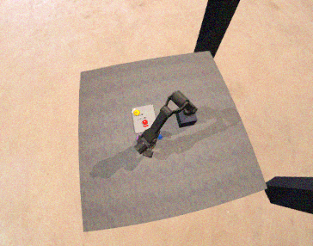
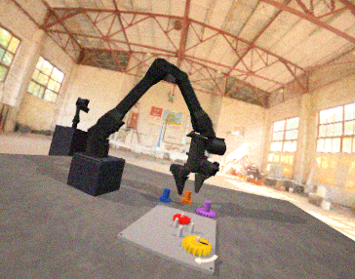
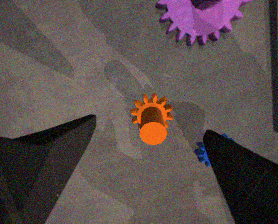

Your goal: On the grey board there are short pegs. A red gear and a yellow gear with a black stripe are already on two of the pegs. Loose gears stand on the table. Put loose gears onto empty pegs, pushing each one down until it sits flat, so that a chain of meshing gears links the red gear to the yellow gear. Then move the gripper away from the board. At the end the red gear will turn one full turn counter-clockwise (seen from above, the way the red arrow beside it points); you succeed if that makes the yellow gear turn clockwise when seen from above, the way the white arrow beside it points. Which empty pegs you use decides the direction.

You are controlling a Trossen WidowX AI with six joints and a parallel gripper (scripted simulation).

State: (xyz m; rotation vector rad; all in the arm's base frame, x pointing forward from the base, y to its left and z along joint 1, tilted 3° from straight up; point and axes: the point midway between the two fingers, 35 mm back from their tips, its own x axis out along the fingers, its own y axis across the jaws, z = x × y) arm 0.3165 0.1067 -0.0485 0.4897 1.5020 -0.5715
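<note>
Now: gripper tip 180 mm to the left of the red gear, 20 mm above it and 10 mm past it. From my gripper tip the other things lie so: orange gear 20 mm below; purple gear 80 mm to the right, 60 mm ahead, 20 mm below; blue gear 70 mm behind, 40 mm to the right, 20 mm below.
</note>
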